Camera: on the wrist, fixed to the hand. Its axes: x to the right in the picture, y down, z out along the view.
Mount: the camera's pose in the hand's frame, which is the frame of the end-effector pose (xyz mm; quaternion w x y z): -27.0 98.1 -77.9 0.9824 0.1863 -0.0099 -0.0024
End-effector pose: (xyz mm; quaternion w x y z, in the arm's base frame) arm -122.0 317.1 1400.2 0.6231 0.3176 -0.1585 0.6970
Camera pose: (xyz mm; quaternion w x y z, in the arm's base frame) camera -235.6 327.4 1341.8 0.5531 0.4354 -0.0313 0.7096
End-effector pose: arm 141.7 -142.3 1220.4 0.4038 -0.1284 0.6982 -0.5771
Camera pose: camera 131.7 -40.7 1143.0 0.4261 -0.0583 0.5741 -0.6967
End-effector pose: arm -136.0 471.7 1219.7 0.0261 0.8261 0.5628 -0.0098
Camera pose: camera -55.6 415.0 1301.9 0.1227 -0.8150 -0.5528 0.1227
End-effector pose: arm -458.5 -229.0 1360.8 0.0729 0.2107 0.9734 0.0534
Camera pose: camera -407.5 -157.2 1453.9 0.0421 0.2188 0.9660 -0.1311
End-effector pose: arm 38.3 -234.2 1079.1 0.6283 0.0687 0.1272 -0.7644
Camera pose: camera 135.4 -204.3 1001.0 0.6039 0.1767 -0.0235 -0.7769
